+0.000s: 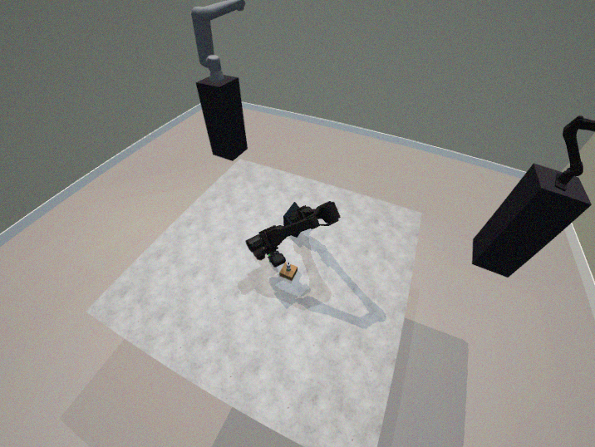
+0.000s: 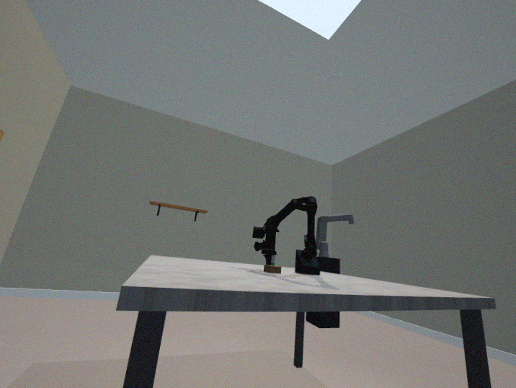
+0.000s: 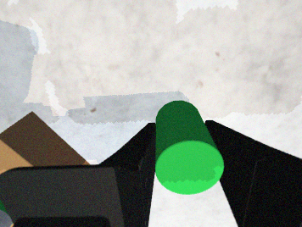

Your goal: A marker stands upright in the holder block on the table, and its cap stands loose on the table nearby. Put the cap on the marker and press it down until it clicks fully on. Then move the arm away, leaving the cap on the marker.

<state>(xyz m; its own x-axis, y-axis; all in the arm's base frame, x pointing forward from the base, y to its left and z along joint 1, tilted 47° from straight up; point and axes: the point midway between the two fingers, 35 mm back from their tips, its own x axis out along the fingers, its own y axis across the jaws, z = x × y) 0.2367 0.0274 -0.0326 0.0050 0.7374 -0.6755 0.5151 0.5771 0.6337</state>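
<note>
My gripper tip is 110 mm to the right of the green marker band, 30 mm below it and 20 mm short of it. The rest, counted from my gripper tip: green cap (10 mm above); then tan holder block (110 mm to the left, 20 mm ahead).
</note>
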